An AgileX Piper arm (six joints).
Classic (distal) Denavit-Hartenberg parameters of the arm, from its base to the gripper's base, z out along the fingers. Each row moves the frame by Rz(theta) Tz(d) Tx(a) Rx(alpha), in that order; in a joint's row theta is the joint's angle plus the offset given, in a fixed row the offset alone. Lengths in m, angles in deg.
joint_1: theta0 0, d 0.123, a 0, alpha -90
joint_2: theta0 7.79, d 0, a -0.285, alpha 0
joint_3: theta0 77.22, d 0, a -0.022, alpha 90
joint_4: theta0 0, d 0.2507, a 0, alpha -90
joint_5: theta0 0, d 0, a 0, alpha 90
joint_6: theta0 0, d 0.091, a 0, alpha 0
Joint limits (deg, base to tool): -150..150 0..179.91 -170..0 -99.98..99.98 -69.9..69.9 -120..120
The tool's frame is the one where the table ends.
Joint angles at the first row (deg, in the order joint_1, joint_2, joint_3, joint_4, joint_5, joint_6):
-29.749, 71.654, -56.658, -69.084, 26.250, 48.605
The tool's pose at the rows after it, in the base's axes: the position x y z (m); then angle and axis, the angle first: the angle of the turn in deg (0 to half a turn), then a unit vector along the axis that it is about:
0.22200 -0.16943 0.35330 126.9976 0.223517 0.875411 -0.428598
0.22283 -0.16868 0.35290 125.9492 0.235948 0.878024 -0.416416
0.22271 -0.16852 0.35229 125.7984 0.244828 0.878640 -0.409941
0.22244 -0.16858 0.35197 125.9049 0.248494 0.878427 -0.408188
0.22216 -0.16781 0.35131 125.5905 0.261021 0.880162 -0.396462
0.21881 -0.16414 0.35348 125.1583 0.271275 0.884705 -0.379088
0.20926 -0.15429 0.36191 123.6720 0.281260 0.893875 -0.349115
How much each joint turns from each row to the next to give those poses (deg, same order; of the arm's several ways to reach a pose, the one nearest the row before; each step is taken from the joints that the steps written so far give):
0.000, 0.000, -0.001, -0.224, -0.529, 0.546
0.000, 0.000, 0.002, 1.008, -0.609, 1.035
-0.002, 0.000, -0.001, 0.919, 0.109, 0.226
0.001, 0.000, 0.000, 0.371, 0.215, -0.001
0.001, -0.105, 0.001, 1.893, 0.001, -0.118
0.000, -1.062, -0.001, 4.868, 0.001, -3.113
0.000, -3.032, 0.000, 9.977, 0.052, -7.553

